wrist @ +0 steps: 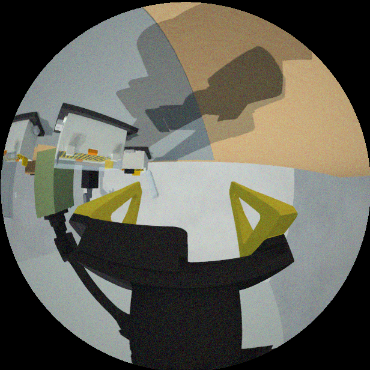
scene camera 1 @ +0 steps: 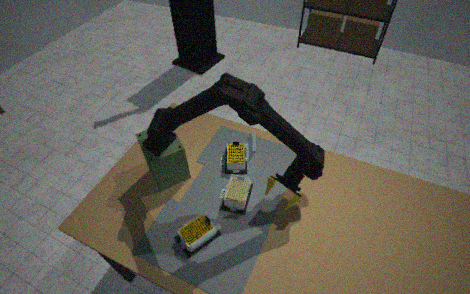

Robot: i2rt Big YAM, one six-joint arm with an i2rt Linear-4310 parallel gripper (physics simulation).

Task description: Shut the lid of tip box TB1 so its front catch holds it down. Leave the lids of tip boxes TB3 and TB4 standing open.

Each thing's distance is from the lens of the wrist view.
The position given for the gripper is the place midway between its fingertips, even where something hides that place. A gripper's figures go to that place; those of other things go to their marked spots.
gripper [wrist: 185, 186]: 0.13 m
grey mat [wrist: 134, 75]: 0.13 m
